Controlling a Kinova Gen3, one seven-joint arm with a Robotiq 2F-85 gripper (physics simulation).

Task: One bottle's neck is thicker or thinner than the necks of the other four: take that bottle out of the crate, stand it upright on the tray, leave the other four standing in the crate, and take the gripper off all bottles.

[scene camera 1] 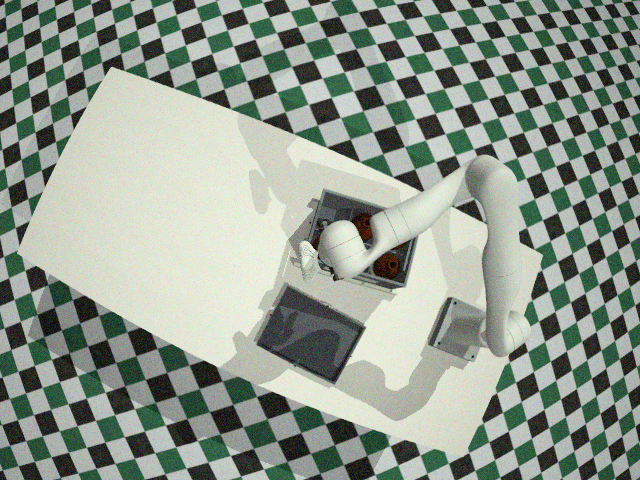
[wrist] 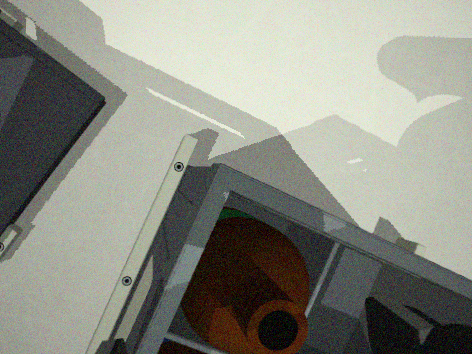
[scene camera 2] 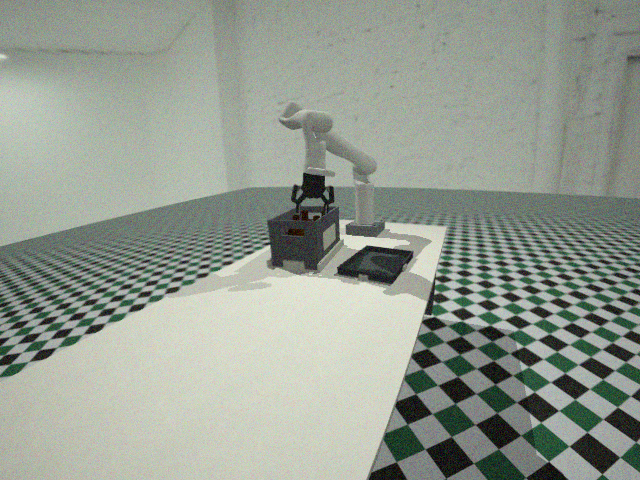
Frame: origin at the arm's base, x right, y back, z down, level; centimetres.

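Seen in the pictures: gripper, between the fingertips: (wrist: 250, 344) (scene camera 2: 312, 214); arm's base, origin of its link: (scene camera 1: 463, 329) (scene camera 2: 365, 223).
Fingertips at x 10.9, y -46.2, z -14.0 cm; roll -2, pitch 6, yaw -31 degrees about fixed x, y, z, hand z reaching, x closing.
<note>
Pixels of each thing's top centre, then the offset from my fingertips to it. "*": a spot on its surface instead. Level surfaces: height alone.
- grey crate, centre of its top: (scene camera 1: 365, 237) (scene camera 2: 305, 212) dx +5.6, dy +8.4, dz +1.0 cm
- bottle, centre of its top: (wrist: 278, 330) dx +1.7, dy -0.2, dz +2.2 cm
- pale rail, a spot on its surface: (wrist: 152, 220) * dx -4.1, dy -1.0, dz +15.5 cm
- white table, height of its surface: dz +18.5 cm
Round orange-brown bottles (scene camera 1: 363, 225) (scene camera 1: 386, 266) stand in the compartments of the grey crate (scene camera 1: 410, 263) (scene camera 2: 294, 253) (wrist: 200, 235). In scene camera 1 the arm hides some of them, and I cannot compare neck widths. In the wrist view one bottle (wrist: 250, 270) stands upright in a corner compartment, with its round neck opening near the bottom edge. My gripper (scene camera 2: 311, 210) (wrist: 257, 336) is open and empty, pointing down at the crate's rim height. Its fingers are on either side of that neck in the wrist view. The dark tray (scene camera 1: 310, 335) (scene camera 2: 374, 263) (wrist: 50, 125) is beside the crate and holds no bottle.
The crate's walls and thin dividers stand close around the fingers. A pale rail (wrist: 152, 220) runs along the crate's tray-facing side. The arm's base (scene camera 1: 457, 328) (scene camera 2: 364, 228) stands on the white table (scene camera 1: 155, 206) (scene camera 2: 232, 361), past the crate and tray.
</note>
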